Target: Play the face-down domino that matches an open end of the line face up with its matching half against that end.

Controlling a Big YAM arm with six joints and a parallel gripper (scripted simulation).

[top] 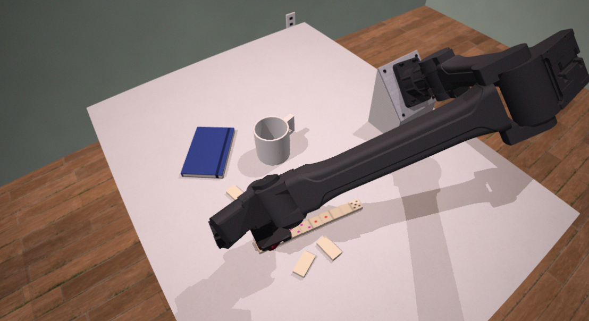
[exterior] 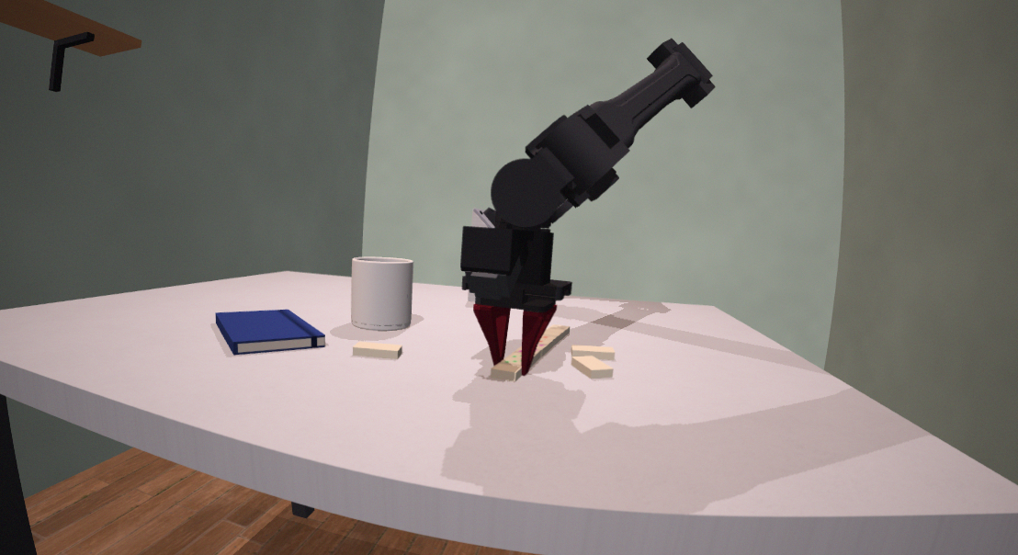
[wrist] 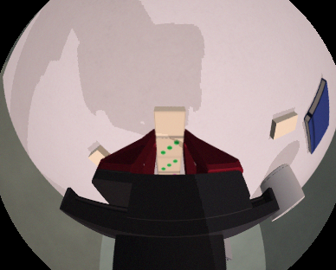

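My gripper is now right at the domino. From my hand the other things lie so: white mug: 14 cm behind, 23 cm to the right, 3 cm above; blue notebook: 1 cm ahead, 33 cm to the right.
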